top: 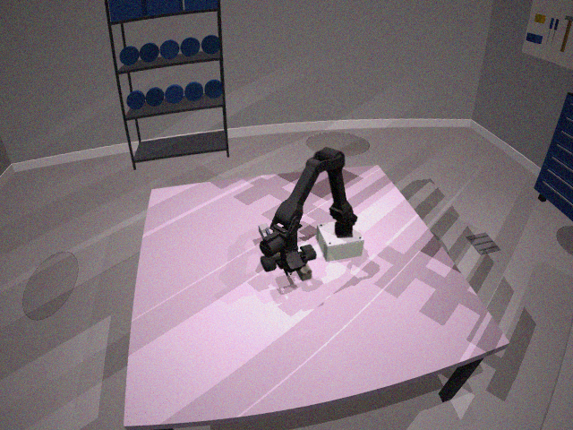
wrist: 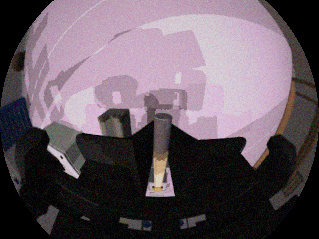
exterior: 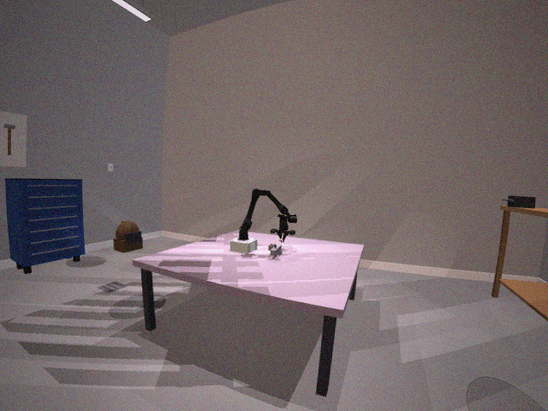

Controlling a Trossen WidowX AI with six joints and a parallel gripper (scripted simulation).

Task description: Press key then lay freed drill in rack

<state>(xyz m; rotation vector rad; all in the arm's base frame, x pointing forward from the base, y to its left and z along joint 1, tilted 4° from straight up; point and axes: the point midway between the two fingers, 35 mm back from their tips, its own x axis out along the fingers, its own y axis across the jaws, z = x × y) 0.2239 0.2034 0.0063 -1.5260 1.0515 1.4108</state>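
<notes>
The drill lies 4 cm to the right of my gripper tip, 3 cm above it and 1 cm ahead of it. The rest, counted from my gripper tip: key: 21 cm to the right, 8 cm ahead; then grey rack: 6 cm to the right, 6 cm behind, 4 cm below.
</notes>
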